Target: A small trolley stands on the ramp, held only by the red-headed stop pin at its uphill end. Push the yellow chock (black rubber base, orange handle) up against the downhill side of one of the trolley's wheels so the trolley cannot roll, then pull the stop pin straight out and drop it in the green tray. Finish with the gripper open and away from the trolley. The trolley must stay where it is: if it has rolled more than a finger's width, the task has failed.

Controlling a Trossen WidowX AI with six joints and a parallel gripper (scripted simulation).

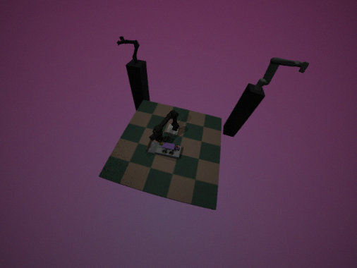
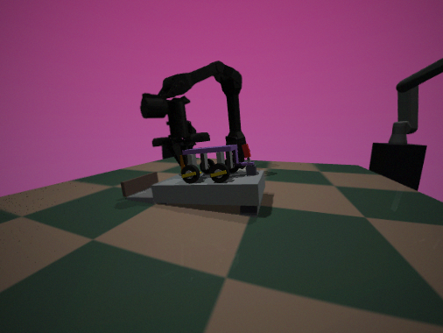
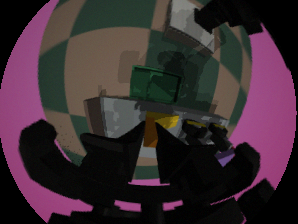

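The red-headed stop pin lies 30 mm ahead of my gripper tip, 220 mm to the left of it and 40 mm above it. Round my gripper tip: green tray (60 mm behind, 10 mm to the left, 90 mm below); then grey ramp (50 mm ahead, 120 mm to the left, 40 mm below); then trolley (50 mm ahead, 130 mm to the left, 20 mm above).
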